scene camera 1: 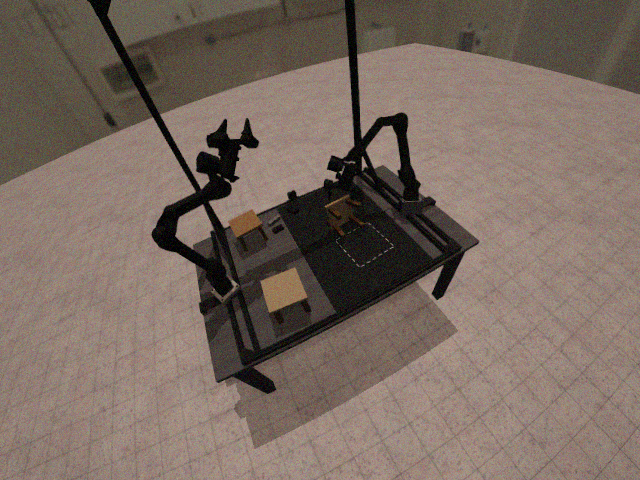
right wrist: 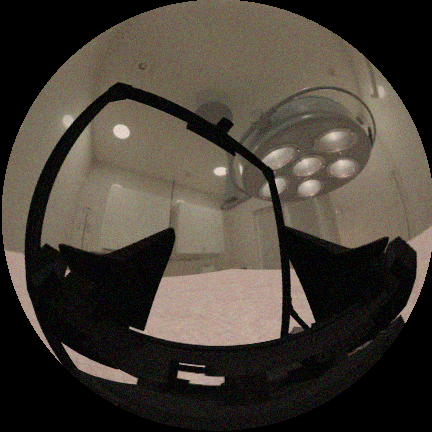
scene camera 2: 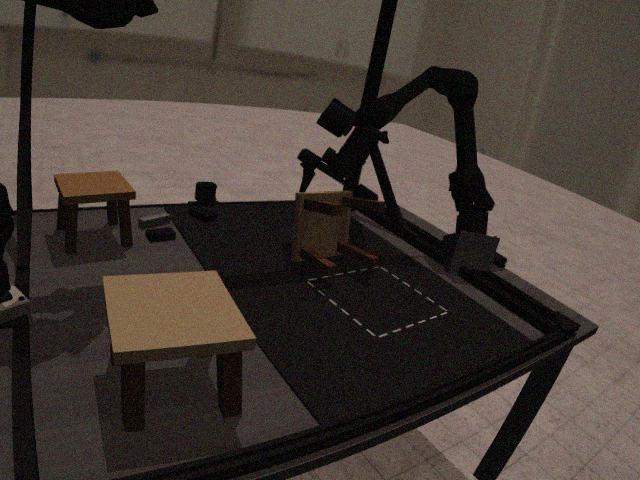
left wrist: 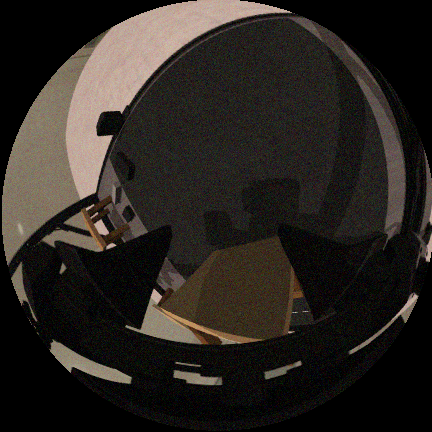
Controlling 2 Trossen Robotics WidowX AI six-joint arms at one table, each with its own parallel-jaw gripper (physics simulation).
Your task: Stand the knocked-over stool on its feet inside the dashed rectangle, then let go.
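Observation:
The knocked-over wooden stool lies on its side on the dark mat, seat on edge, legs pointing toward the right and front. It is just behind the dashed rectangle, which holds no stool. My left gripper is open and empty, just behind and above the seat; in the left wrist view the seat shows low between the fingers. Whether a finger touches it is unclear. My right gripper is open and empty, raised high above the table's left side, pointing up.
An orange stool stands upright at the back left. A larger pale stool stands upright at the front left. A small black block lies beside the orange stool. Black frame posts rise behind the table.

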